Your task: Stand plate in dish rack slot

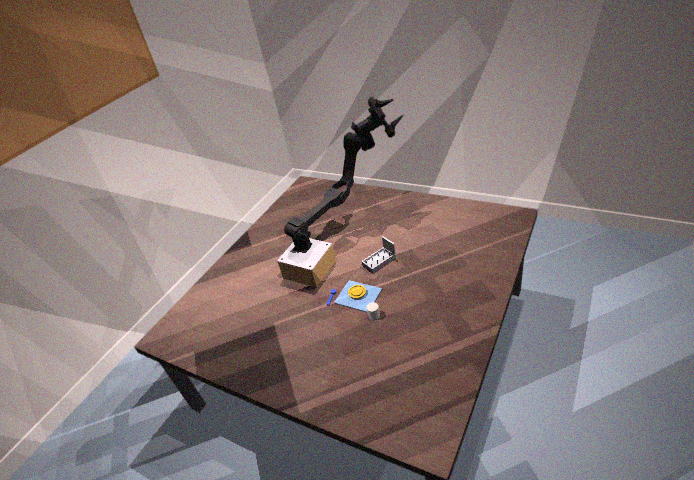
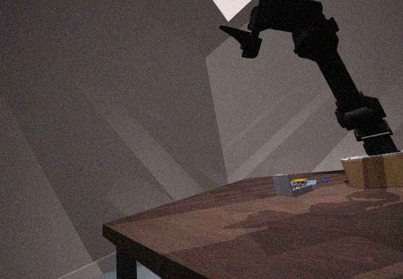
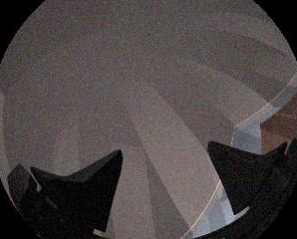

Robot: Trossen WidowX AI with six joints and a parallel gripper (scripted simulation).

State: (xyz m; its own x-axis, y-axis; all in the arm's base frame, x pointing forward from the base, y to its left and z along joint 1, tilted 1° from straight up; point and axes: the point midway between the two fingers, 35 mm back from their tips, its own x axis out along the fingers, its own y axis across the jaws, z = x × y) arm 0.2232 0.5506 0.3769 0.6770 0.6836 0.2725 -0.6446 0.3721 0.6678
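My gripper tip is now 670 mm to the left of the yellow plate, 470 mm above it and 40 mm short of it. The rest, counted from my gripper tip: blue spoon (710 mm to the right, 490 mm below, 60 mm behind); grey dish rack (470 mm below, 460 mm to the right, 40 mm ahead); light blue mat (680 mm to the right, 490 mm below, 40 mm ahead).
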